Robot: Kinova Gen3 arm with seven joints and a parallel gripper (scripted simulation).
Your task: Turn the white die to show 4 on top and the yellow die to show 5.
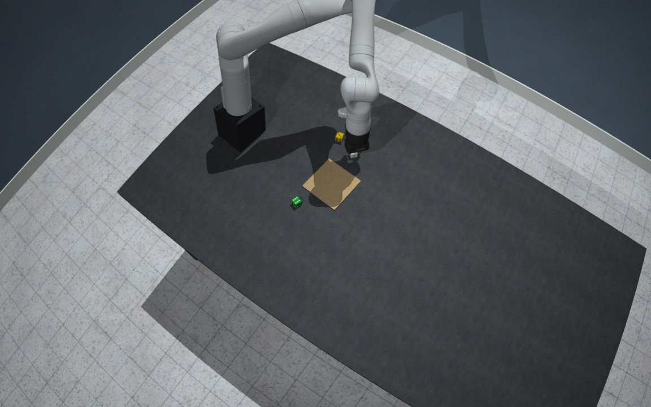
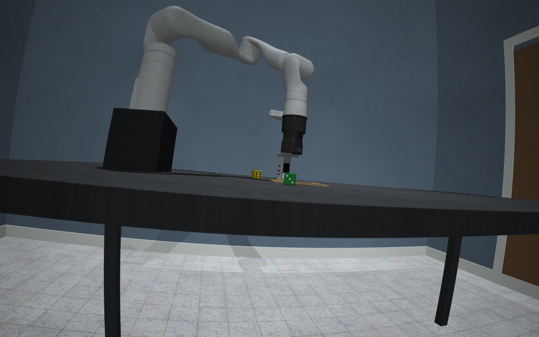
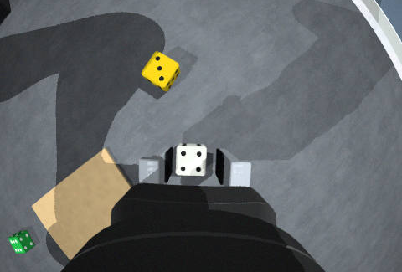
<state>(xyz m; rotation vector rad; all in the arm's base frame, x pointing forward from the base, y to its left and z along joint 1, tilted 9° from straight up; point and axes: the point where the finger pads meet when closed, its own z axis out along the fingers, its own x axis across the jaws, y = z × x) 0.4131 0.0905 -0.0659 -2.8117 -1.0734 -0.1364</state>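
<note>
My gripper is now 3 cm above the white die. Also, from my hand: green die (26 cm to the right, 8 cm behind, 3 cm below); then yellow die (8 cm behind, 4 cm to the left, 3 cm below); then tan mat (14 cm to the right, 4 cm below, 1 cm behind).
</note>
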